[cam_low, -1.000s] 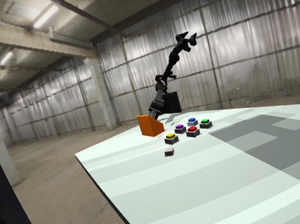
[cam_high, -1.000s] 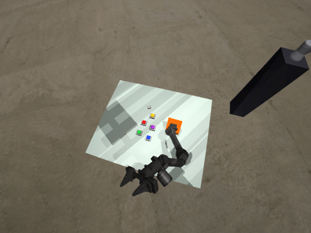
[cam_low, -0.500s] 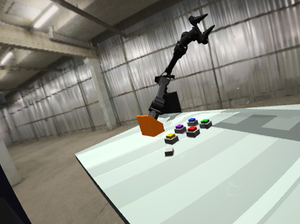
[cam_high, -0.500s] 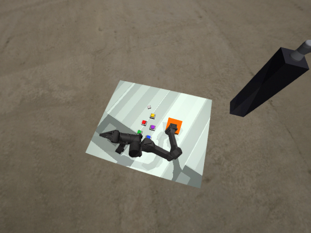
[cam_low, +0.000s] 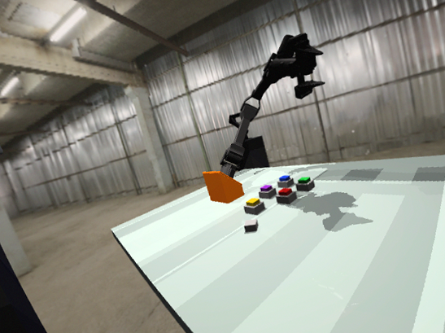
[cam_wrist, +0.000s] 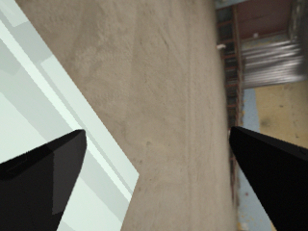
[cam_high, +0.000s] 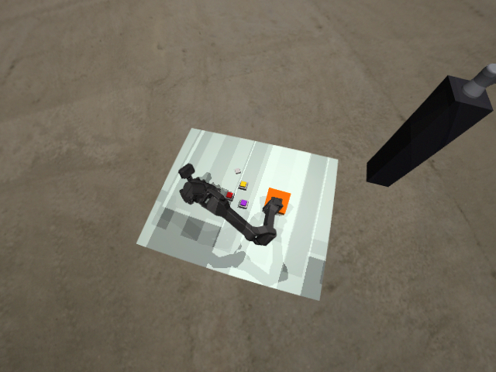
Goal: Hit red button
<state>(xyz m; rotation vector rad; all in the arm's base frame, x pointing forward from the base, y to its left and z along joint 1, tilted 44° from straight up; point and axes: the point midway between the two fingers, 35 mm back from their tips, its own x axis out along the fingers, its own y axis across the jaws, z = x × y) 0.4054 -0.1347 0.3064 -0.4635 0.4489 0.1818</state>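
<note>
My gripper tip is now 16 cm past the red button, 10 cm to the left of it and 34 cm above it. From my gripper tip the other things lie so: purple button 26 cm behind, 7 cm to the right, 34 cm below; blue button 25 cm behind, 4 cm to the left, 34 cm below; green button 15 cm behind, 1 cm to the left, 34 cm below.
</note>
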